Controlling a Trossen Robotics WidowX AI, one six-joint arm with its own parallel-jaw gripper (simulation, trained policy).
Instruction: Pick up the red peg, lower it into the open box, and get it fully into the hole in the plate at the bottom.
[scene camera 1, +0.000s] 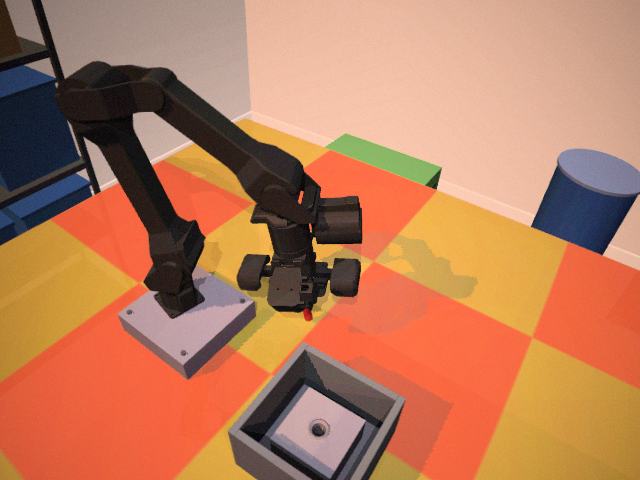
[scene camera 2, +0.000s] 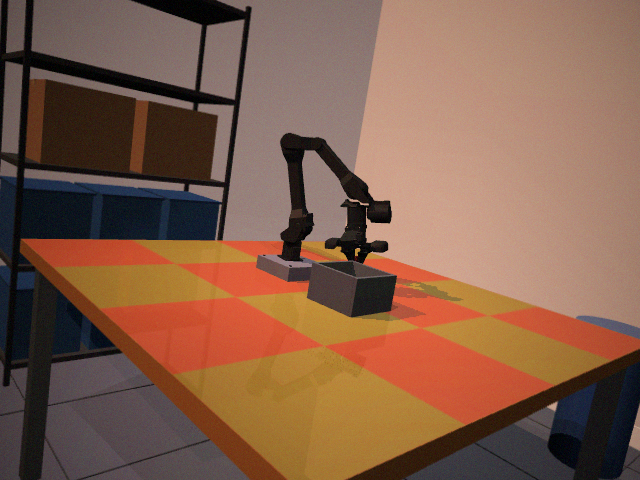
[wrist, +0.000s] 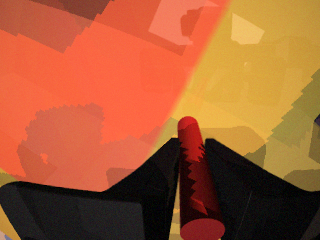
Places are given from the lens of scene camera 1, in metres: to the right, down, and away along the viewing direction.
my gripper (scene camera 1: 306, 307): -0.02, 0.11, 0.73
grey box (scene camera 1: 380, 407): 0.08, 0.23, 0.58
